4 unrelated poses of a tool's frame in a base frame.
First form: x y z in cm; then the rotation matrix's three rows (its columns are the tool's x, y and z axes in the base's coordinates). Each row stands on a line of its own.
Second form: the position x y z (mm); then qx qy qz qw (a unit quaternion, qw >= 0). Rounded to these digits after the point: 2 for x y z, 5 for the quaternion.
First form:
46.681, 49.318, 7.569
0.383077, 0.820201, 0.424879
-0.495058, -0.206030, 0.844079
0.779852, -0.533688, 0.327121
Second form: 466.81, 493.18, 75.69, -0.56169, -0.14472, -0.53621, 0.61322
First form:
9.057, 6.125, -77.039
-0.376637, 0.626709, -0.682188
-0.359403, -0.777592, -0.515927
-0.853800, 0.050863, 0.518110
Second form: 90.57, 61.25, -770.39, 0.46980, 0.14224, -0.81736, 0.30161
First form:
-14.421, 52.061, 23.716
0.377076, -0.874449, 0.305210
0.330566, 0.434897, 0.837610
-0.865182, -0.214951, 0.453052
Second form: -144.21, 520.61, 237.16, -0.34969, 0.38883, 0.40034, 0.75250
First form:
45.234, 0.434, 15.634
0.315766, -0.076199, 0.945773
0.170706, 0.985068, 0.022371
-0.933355, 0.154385, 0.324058
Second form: 452.34, 4.34, 156.34, 0.04074, 0.57992, 0.07620, 0.81008
